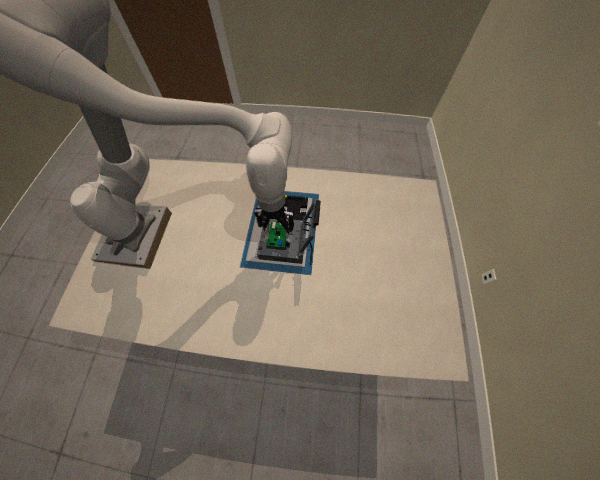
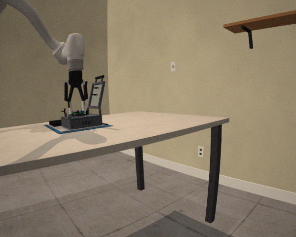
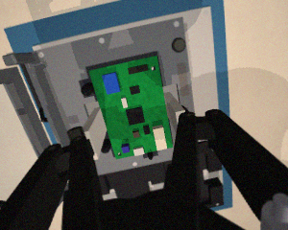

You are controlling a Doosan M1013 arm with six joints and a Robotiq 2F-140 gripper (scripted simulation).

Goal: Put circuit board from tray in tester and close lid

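My gripper is now 1 cm short of the pin plate, 1 cm to the right of it and 3 cm above it. Round my hand: latch hook (7 cm behind, 5 cm to the left, 1 cm below); then tester (3 cm ahead, 4 cm to the left, 1 cm above); then tester lid (12 cm ahead, 2 cm to the left, 8 cm above).
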